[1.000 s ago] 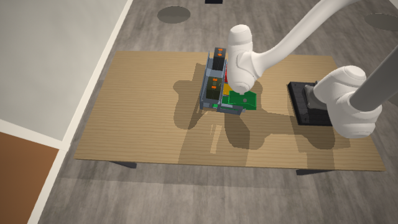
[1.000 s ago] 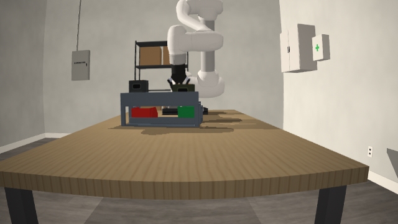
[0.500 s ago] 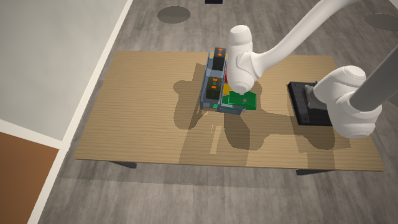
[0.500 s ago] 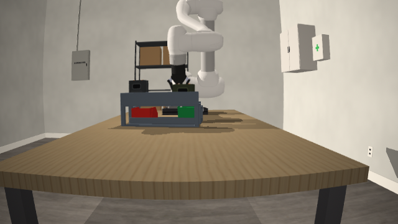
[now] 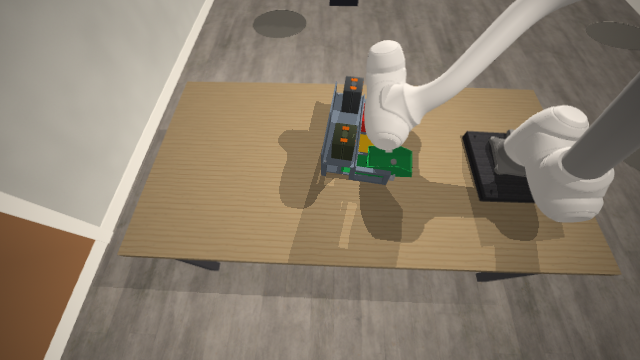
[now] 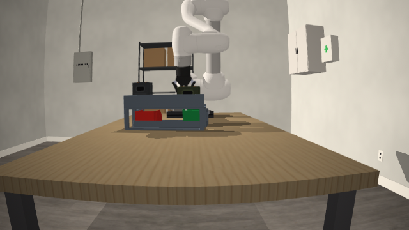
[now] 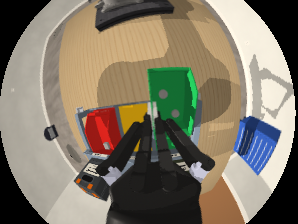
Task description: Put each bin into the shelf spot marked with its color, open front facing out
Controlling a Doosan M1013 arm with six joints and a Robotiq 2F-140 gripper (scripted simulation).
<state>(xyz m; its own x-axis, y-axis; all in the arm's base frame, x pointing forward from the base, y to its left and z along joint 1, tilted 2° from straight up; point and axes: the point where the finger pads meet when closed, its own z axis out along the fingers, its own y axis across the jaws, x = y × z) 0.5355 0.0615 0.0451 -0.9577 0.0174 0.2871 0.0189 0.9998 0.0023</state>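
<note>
My hand is 5 cm to the right of the green bin, 4 cm above it and 1 cm past it. The rest, counted from my hand: red bin: 18 cm to the right, 8 cm ahead, 6 cm below.
</note>
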